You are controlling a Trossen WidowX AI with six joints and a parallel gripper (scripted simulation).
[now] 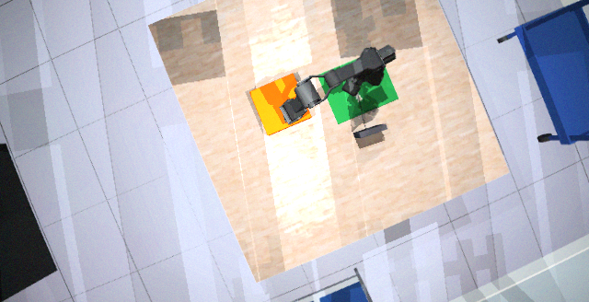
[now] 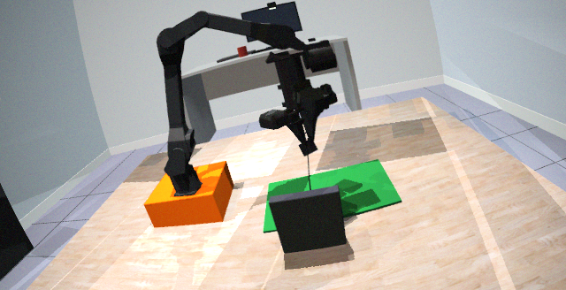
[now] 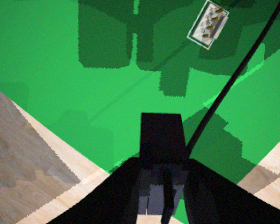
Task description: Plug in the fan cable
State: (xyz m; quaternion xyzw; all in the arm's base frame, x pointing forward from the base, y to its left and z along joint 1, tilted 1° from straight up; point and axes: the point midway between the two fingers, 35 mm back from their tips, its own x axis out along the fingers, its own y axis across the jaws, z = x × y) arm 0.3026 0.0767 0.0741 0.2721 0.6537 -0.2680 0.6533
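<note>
The green board lies 13 cm below my gripper tip, 3 cm to the right of it and 3 cm ahead of it. The rest, counted from my gripper tip: black plug: 1 cm below; dark square fan: 23 cm to the right, 6 cm below, 1 cm ahead.
</note>
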